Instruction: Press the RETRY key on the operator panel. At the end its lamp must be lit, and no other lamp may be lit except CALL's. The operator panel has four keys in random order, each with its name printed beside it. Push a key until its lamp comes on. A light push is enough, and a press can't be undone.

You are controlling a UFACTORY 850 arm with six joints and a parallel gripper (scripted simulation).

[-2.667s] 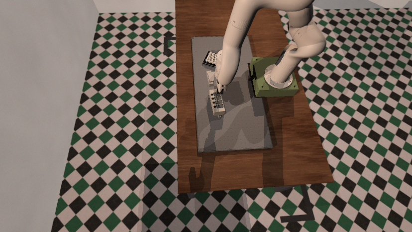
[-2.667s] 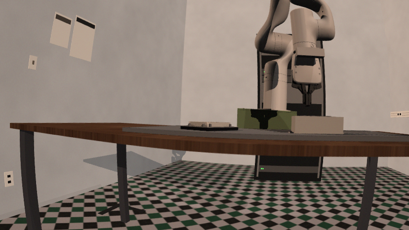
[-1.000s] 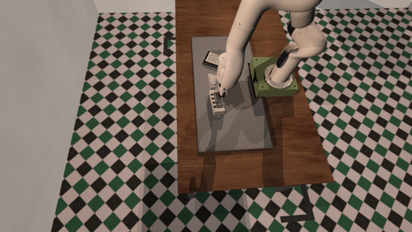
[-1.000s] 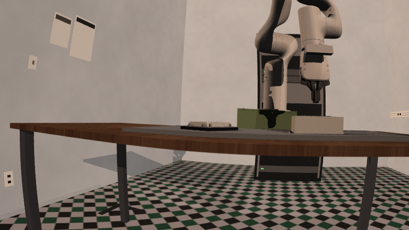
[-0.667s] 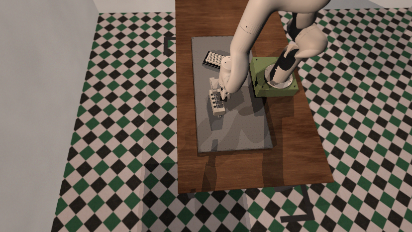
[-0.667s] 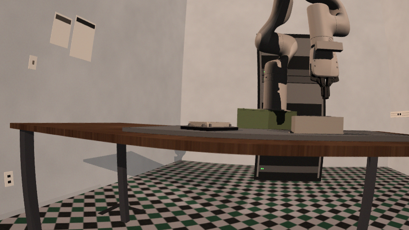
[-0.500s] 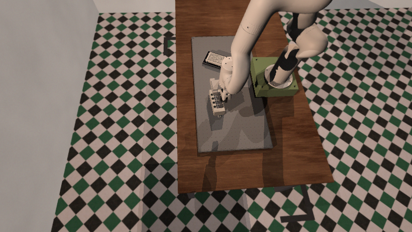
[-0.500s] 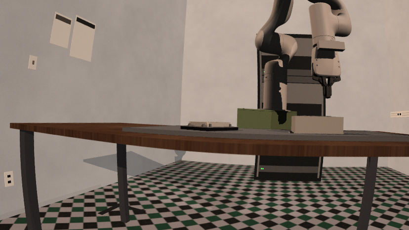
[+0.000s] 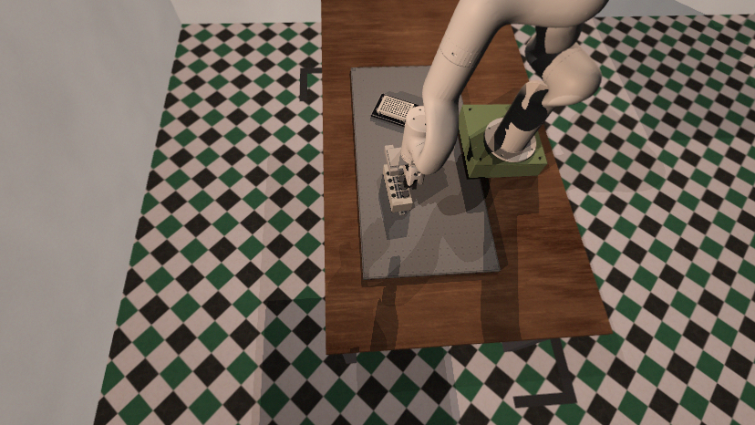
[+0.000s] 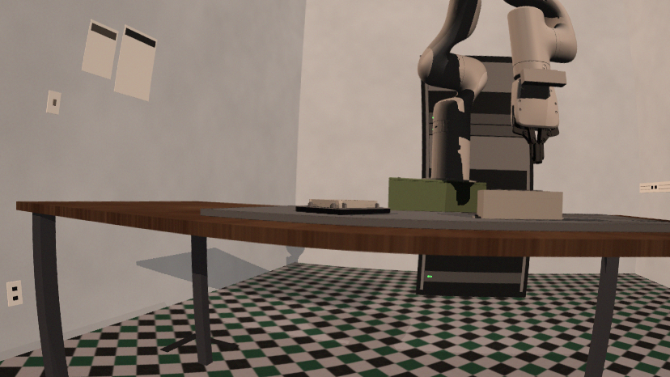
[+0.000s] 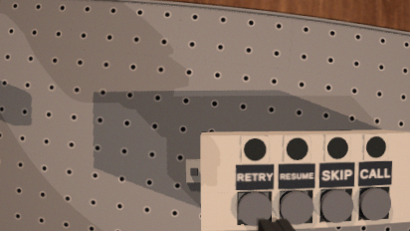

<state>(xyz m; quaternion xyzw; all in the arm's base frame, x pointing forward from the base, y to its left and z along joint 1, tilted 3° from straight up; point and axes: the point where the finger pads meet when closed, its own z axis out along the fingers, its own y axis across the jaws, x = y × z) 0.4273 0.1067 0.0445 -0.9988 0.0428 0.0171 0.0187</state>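
The operator panel is 90 mm below my hand and 50 mm to the right of it. From my hand the other things lie so: white well plate (400 mm to the right, 110 mm below, 80 mm behind).
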